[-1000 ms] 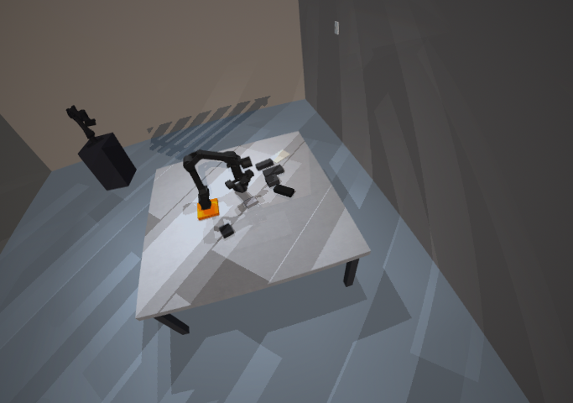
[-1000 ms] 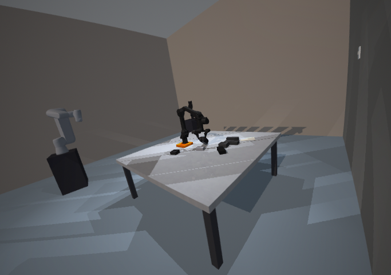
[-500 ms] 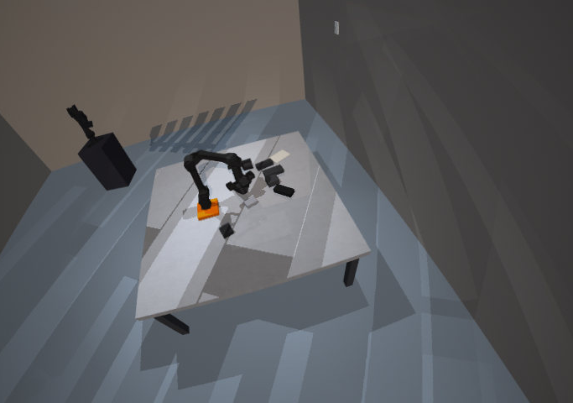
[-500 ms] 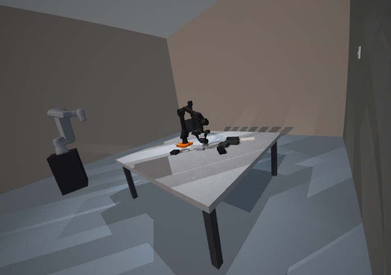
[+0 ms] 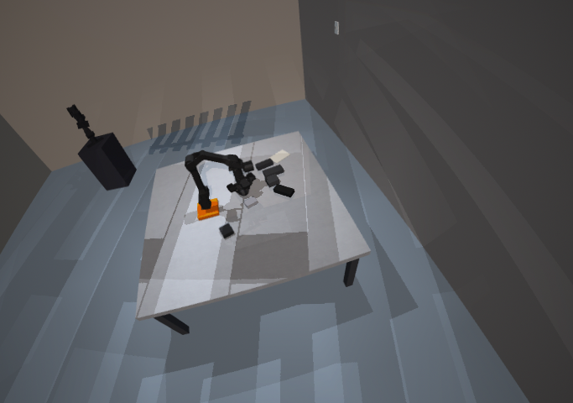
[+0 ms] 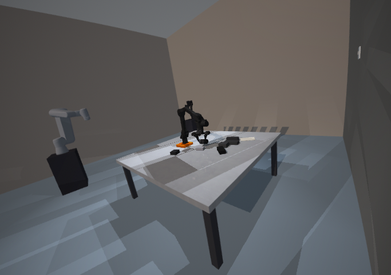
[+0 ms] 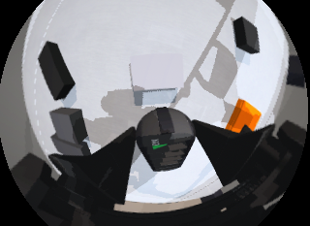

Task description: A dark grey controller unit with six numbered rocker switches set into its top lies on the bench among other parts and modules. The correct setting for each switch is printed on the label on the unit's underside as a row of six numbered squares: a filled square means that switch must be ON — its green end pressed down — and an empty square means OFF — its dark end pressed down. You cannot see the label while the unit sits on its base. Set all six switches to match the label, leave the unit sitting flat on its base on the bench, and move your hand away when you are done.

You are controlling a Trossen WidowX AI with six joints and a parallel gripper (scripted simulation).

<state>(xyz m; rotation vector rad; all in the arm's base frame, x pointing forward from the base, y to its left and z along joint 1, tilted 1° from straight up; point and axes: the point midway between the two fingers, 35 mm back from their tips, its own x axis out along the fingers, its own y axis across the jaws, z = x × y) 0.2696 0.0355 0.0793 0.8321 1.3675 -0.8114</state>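
The light grey block lies 6 cm to the right of my gripper tip, 5 cm below it and 3 cm ahead of it. The rest, counted from my gripper tip: dark block (26 cm to the right, 12 cm behind, 5 cm below); then cream card (40 cm to the left, 26 cm ahead, 6 cm below).
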